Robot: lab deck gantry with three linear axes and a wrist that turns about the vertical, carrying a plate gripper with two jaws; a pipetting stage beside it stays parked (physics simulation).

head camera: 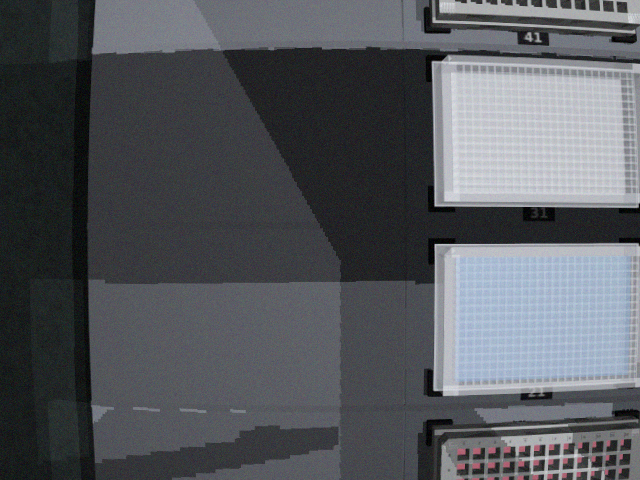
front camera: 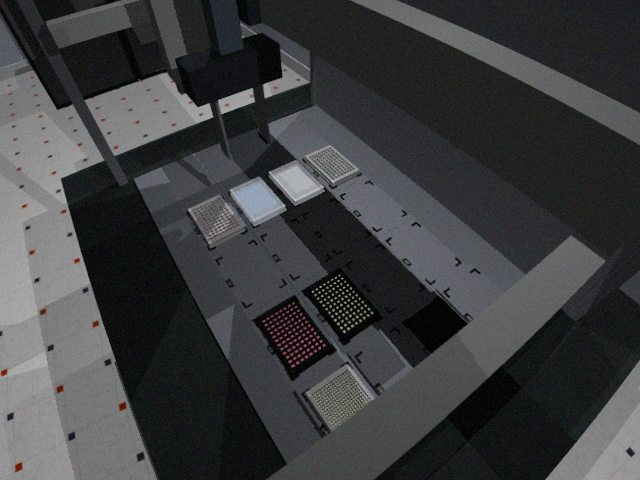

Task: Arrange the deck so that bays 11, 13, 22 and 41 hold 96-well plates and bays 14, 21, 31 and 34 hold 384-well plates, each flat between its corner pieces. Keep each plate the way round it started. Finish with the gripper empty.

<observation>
In view: my gripper (front camera: 246, 146), a 96-well plate (front camera: 333, 167) and a black yellow-well 96-well plate (front camera: 348, 312).
The head camera view misses the black yellow-well 96-well plate: it is out of frame.
</observation>
